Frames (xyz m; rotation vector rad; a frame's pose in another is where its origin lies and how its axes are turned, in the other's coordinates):
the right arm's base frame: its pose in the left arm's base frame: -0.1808 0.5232 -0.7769 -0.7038 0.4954 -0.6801
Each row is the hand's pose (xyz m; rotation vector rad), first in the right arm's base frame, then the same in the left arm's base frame.
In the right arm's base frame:
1: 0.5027 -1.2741 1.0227 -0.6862 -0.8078 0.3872
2: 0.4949 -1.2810 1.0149 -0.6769 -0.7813 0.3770
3: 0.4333 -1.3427 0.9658 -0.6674 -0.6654 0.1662
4: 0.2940 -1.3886 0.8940 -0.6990 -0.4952 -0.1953
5: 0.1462 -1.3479 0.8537 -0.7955 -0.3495 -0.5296
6: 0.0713 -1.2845 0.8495 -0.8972 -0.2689 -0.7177
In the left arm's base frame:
1: 0.2911 -0.1278 0.7316 -1.3940 0.0844 0.1916
2: 0.2782 -0.1295 0.7328 -1.3851 0.1039 0.1678
3: 0.1817 -0.1413 0.7562 -1.4321 0.1450 -0.0787
4: 0.0245 -0.0986 0.7675 -1.5488 0.1934 -0.4781
5: -0.0849 0.0124 0.7387 -1.7118 0.2369 -0.8268
6: -0.1135 0.0997 0.7039 -1.8467 0.2699 -1.0097

